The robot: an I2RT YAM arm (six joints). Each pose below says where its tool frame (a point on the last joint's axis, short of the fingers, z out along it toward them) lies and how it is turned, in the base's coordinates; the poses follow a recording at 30 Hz.
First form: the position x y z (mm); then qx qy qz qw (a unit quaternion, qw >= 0).
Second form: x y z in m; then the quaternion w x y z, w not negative. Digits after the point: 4 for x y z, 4 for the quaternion.
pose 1, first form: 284.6, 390.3, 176.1, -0.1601, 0.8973, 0.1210, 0.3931
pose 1, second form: 0.2846, 0.3903, 0.1761, 0.3931, -0.1601, 0.8973, 0.1210
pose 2, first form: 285.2, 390.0, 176.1, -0.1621, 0.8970, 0.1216, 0.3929
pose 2, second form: 0.2852, 0.3900, 0.1761, 0.3929, -0.1621, 0.8970, 0.1216
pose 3, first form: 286.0, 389.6, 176.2, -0.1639, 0.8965, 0.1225, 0.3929
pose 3, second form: 0.2860, 0.3896, 0.1762, 0.3929, -0.1639, 0.8965, 0.1225
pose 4, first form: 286.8, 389.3, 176.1, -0.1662, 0.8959, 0.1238, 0.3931
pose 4, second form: 0.2868, 0.3893, 0.1761, 0.3931, -0.1662, 0.8959, 0.1238
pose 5, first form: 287.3, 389.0, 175.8, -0.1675, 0.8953, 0.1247, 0.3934
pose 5, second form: 0.2873, 0.3890, 0.1758, 0.3934, -0.1675, 0.8953, 0.1247
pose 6, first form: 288.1, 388.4, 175.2, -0.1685, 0.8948, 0.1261, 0.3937
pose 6, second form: 0.2881, 0.3884, 0.1752, 0.3937, -0.1685, 0.8948, 0.1261
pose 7, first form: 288.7, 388.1, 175.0, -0.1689, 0.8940, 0.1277, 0.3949
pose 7, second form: 0.2887, 0.3881, 0.1750, 0.3949, -0.1689, 0.8940, 0.1277
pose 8, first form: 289.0, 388.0, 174.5, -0.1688, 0.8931, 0.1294, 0.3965
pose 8, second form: 0.2890, 0.3880, 0.1745, 0.3965, -0.1688, 0.8931, 0.1294
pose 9, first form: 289.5, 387.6, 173.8, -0.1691, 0.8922, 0.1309, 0.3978
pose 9, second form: 0.2895, 0.3876, 0.1738, 0.3978, -0.1691, 0.8922, 0.1309
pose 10, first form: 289.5, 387.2, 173.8, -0.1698, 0.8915, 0.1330, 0.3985
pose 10, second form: 0.2895, 0.3872, 0.1738, 0.3985, -0.1698, 0.8915, 0.1330
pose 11, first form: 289.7, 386.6, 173.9, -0.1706, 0.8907, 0.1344, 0.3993
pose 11, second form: 0.2897, 0.3866, 0.1739, 0.3993, -0.1706, 0.8907, 0.1344
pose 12, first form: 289.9, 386.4, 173.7, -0.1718, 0.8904, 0.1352, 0.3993
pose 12, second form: 0.2899, 0.3864, 0.1737, 0.3993, -0.1718, 0.8904, 0.1352
